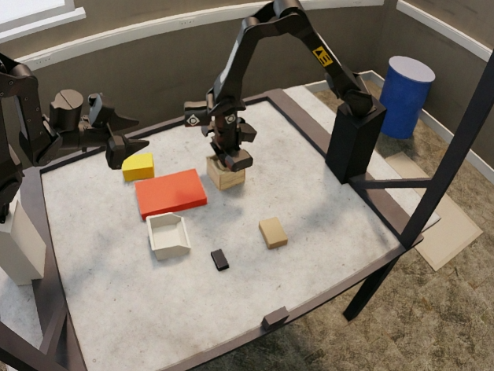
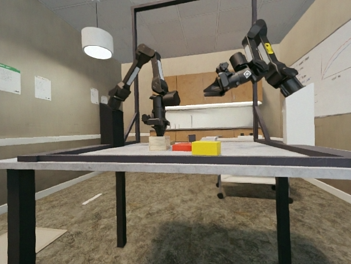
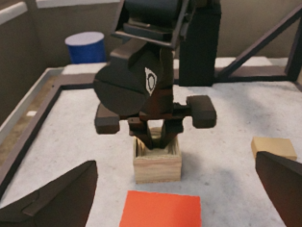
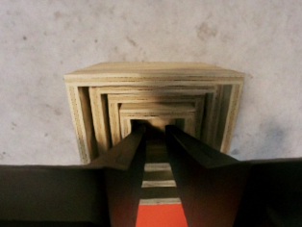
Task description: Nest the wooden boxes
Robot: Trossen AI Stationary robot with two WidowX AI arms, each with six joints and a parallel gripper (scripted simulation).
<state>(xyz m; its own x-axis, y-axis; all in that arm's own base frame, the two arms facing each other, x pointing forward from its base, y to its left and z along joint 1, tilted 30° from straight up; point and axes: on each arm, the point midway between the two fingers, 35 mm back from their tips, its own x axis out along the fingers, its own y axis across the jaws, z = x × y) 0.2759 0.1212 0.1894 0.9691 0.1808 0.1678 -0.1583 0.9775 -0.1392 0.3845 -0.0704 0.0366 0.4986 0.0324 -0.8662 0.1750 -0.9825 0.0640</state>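
Now: right hand 6 cm above the biggest wooden box. Round my right hand: smallest box: 4 cm below; tan block: 23 cm behind, 3 cm to the right, 6 cm below; flat block: 1 cm behind, 17 cm to the left, 6 cm below.
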